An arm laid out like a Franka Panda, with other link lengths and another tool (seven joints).
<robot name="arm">
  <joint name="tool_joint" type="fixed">
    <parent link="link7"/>
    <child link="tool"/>
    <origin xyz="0.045 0.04 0.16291" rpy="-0.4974 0 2.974"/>
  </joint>
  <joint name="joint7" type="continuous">
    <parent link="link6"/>
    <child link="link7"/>
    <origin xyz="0.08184 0 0" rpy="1.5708 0 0"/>
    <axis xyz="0 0 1"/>
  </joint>
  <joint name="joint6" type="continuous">
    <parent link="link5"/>
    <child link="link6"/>
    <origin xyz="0 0 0" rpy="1.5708 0 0"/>
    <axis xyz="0 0 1"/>
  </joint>
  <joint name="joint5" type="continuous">
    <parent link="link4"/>
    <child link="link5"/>
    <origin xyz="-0.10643 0.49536 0" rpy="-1.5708 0 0"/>
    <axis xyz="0 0 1"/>
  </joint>
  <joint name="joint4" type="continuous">
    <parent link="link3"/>
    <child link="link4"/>
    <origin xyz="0.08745 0 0" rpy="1.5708 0 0"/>
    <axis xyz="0 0 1"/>
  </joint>
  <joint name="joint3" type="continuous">
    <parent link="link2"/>
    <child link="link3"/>
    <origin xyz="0 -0.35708 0" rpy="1.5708 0 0"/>
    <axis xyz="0 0 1"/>
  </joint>
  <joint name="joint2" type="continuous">
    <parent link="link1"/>
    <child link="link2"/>
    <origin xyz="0 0 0" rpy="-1.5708 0 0"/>
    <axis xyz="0 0 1"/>
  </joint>
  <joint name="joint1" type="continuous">
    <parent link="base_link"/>
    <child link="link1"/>
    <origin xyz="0 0 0.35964" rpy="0 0 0"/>
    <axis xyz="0 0 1"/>
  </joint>
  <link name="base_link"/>
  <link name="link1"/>
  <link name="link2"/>
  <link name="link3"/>
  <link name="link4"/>
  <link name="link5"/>
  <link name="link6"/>
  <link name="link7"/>
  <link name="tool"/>
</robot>
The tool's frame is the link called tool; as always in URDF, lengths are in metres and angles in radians. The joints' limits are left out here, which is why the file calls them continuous.
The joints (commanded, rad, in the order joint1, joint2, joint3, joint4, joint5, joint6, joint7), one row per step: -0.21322, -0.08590, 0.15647, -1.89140, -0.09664, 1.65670, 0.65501; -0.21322, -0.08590, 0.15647, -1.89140, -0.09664, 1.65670, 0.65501; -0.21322, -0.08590, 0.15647, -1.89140, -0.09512, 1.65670, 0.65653; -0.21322, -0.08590, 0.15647, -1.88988, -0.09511, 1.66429, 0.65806; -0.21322, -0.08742, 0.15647, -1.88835, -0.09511, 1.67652, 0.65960; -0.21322, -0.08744, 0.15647, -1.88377, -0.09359, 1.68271, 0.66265; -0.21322, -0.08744, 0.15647, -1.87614, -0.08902, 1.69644, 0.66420; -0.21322, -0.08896, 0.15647, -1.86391, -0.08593, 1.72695, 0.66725; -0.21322, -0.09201, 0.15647, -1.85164, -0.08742, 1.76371, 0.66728; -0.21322, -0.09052, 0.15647, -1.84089, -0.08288, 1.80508, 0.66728; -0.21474, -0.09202, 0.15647, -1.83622, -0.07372, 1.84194, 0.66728; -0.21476, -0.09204, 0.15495, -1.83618, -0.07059, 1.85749, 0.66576
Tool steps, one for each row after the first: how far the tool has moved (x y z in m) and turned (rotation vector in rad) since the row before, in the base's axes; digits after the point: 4 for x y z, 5 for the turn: 0.0000, 0.0000, 0.0000, 0.00000, 0.00000, 0.00000; -0.0001, 0.0002, -0.0001, 0.00124, -0.00024, -0.00185; 0.0015, 0.0000, 0.0014, -0.00057, -0.00921, -0.00069; 0.0020, 0.0001, 0.0027, -0.00105, -0.01532, -0.00020; 0.0017, 0.0002, 0.0030, 0.00061, -0.01114, -0.00264; 0.0035, 0.0007, 0.0052, 0.00334, -0.02169, -0.00103; 0.0067, 0.0005, 0.0104, 0.00058, -0.04451, -0.00049; 0.0073, 0.0000, 0.0127, -0.00428, -0.05169, 0.00407; 0.0085, 0.0007, 0.0092, 0.00244, -0.05068, 0.00336; 0.0058, 0.0004, 0.0070, 0.00678, -0.04334, 0.00029; 0.0023, -0.0006, 0.0015, 0.00233, -0.01562, 0.00075
